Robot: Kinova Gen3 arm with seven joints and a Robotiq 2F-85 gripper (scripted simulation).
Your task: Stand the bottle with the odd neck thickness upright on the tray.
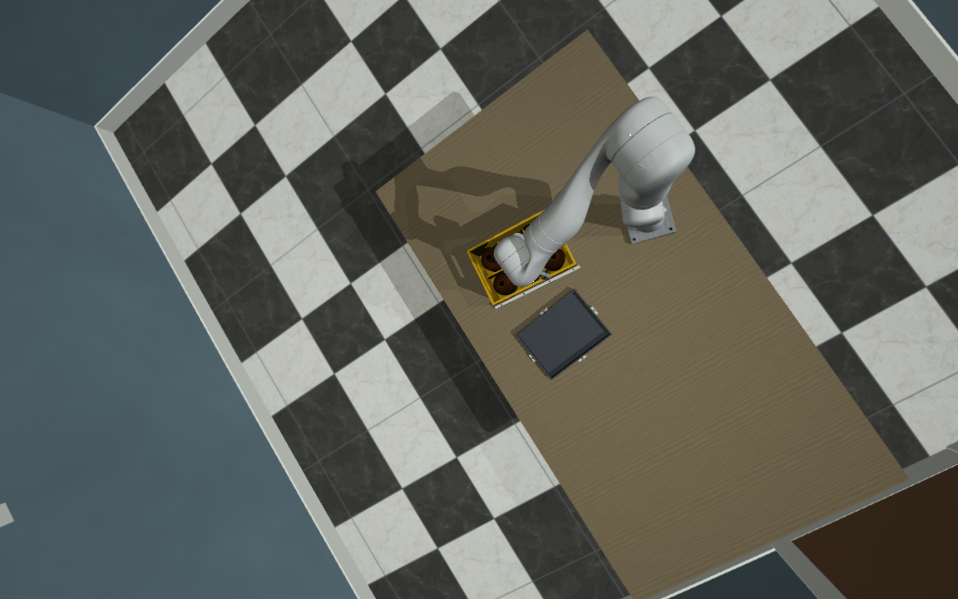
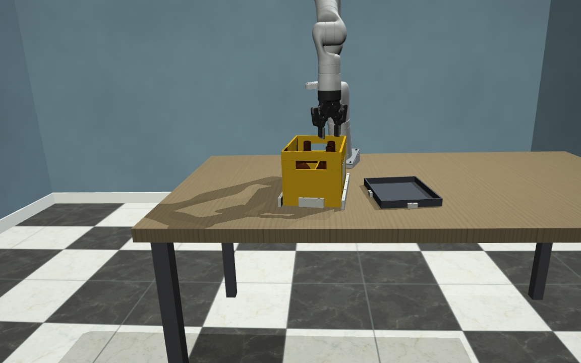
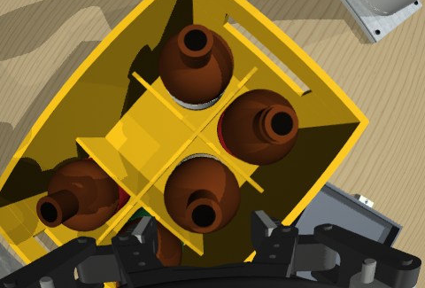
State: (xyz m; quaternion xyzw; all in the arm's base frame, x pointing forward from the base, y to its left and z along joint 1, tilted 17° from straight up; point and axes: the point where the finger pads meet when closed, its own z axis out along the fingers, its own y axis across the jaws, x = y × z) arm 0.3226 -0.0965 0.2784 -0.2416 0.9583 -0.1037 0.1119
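The yellow crate lies 120 mm below my hand, 40 mm to the right of it and 10 mm behind it. The rest, counted from my hand: brown bottle (120 mm below, 80 mm behind, 20 mm to the left); dark tray (230 mm to the left, 190 mm below, 70 mm ahead).
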